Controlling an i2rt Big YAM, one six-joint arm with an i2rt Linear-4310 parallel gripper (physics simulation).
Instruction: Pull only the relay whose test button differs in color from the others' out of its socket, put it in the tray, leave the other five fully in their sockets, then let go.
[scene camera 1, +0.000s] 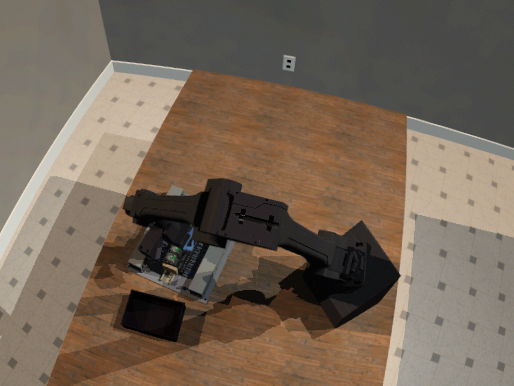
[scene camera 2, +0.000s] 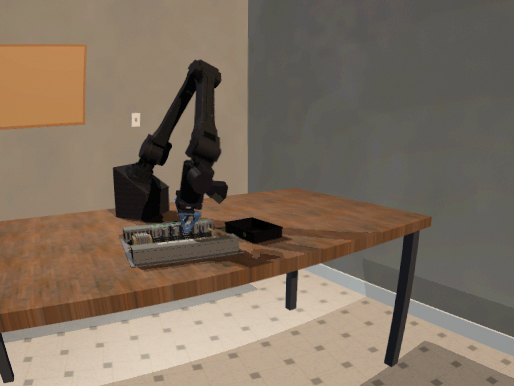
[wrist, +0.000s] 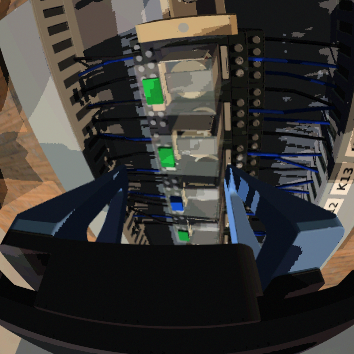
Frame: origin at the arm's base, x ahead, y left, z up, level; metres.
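Seen in the pictures: gripper, fingertip midpoint: (scene camera 1: 184, 245) (scene camera 2: 184, 228) (wrist: 175, 173); arm's base at its link origin: (scene camera 1: 350, 264) (scene camera 2: 139, 177).
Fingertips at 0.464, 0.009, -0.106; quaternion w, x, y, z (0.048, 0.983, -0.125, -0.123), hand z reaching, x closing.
Pixels of each thing's top centre, then the offset from my fingertips to it, as dx, dy, dz.
- green-button relay at its top centre: (wrist: 173, 90) (scene camera 1: 171, 256) (scene camera 2: 203, 220) +0.019, +0.055, +0.020
- black tray at its top centre: (scene camera 1: 152, 313) (scene camera 2: 253, 224) +0.023, +0.229, -0.014
- tan end block at its top centre: (wrist: 182, 27) (scene camera 1: 169, 266) +0.022, +0.075, -0.009
In the wrist view, a clear relay with a blue test button (wrist: 200, 202) sits in the row, between relays with green buttons (wrist: 197, 150) (wrist: 202, 234). Another green-button relay (wrist: 192, 82) sits farther up; the rest of the row is hidden behind the gripper. My gripper (wrist: 175, 173) (scene camera 2: 188, 230) is partly open, with nothing gripped. Its blue fingers straddle the row, one on each side of the blue-button relay, with a gap at the left; contact at the right is unclear. The black tray (scene camera 1: 150, 332) (scene camera 2: 270, 235) stands beside the panel; its inside is dark.
The grey panel (scene camera 1: 215, 267) (scene camera 2: 185, 250) has raised wire ducts along both sides of the relay row. A tan end block (wrist: 185, 28) stands at the row's end. Wires and screw terminals (wrist: 240, 60) flank the sockets. The arm's base (scene camera 1: 350, 300) (scene camera 2: 135, 192) stands on the wooden table.
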